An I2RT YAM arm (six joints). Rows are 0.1 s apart.
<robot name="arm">
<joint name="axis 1" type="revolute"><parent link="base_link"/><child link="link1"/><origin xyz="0 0 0.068" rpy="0 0 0"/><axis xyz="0 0 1"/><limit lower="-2.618" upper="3.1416"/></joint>
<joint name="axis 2" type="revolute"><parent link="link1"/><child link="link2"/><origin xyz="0.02 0.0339 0.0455" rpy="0 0 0"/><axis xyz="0 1 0"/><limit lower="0" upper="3.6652"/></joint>
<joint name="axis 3" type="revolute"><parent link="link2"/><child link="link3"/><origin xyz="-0.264 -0.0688 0" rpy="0 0 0"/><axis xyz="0 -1 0"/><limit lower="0" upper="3.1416"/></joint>
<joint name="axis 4" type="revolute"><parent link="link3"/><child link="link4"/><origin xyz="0.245 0.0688 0.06" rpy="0 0 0"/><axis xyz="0 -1 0"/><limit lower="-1.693" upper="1.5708"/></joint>
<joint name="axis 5" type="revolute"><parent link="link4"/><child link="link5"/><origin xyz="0.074 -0.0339 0.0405" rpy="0 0 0"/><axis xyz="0 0 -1"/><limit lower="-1.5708" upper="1.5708"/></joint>
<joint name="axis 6" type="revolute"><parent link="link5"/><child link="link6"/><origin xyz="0.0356 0 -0.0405" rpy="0 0 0"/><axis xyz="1 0 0"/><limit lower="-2.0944" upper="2.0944"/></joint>
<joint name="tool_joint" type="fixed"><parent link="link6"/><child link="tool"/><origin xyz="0 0 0" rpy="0 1.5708 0"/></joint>
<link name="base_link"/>
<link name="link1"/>
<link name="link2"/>
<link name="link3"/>
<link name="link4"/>
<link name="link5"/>
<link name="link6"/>
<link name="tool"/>
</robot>
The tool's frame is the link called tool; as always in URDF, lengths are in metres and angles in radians.
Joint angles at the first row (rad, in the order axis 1, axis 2, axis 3, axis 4, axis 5, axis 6):
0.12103, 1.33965, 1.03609, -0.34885, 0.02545, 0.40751
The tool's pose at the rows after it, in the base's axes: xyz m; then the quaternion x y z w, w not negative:
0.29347 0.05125 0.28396 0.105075 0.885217 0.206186 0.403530
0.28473 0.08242 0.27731 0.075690 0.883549 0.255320 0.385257
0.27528 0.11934 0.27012 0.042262 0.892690 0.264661 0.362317
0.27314 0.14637 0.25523 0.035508 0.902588 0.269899 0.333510
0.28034 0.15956 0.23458 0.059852 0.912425 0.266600 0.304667
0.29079 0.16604 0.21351 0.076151 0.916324 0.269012 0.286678
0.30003 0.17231 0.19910 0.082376 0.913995 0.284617 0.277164
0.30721 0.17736 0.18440 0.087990 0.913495 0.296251 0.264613
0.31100 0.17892 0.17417 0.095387 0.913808 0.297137 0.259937
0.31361 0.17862 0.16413 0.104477 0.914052 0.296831 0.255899
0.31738 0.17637 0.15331 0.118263 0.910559 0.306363 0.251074
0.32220 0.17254 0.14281 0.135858 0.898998 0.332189 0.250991
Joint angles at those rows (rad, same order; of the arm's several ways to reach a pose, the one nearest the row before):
0.15366, 1.33749, 1.01308, -0.31545, -0.16166, 0.47128
0.25821, 1.33130, 0.97575, -0.26824, -0.19740, 0.53051
0.39084, 1.35413, 0.97393, -0.26898, -0.15422, 0.56213
0.47743, 1.41183, 0.97489, -0.25359, -0.12659, 0.61575
0.50539, 1.49152, 0.97790, -0.22903, -0.10936, 0.68450
0.50624, 1.57027, 0.97413, -0.17337, -0.11864, 0.72237
0.50622, 1.63348, 0.97560, -0.10615, -0.14722, 0.74892
0.50622, 1.69208, 0.97685, -0.05305, -0.17382, 0.77218
0.50472, 1.72688, 0.97330, -0.02048, -0.17570, 0.78684
0.50048, 1.75561, 0.96406, 0.01101, -0.17583, 0.80159
0.48842, 1.78683, 0.94925, 0.06334, -0.19289, 0.82810
0.46956, 1.81883, 0.92335, 0.16021, -0.22876, 0.87143

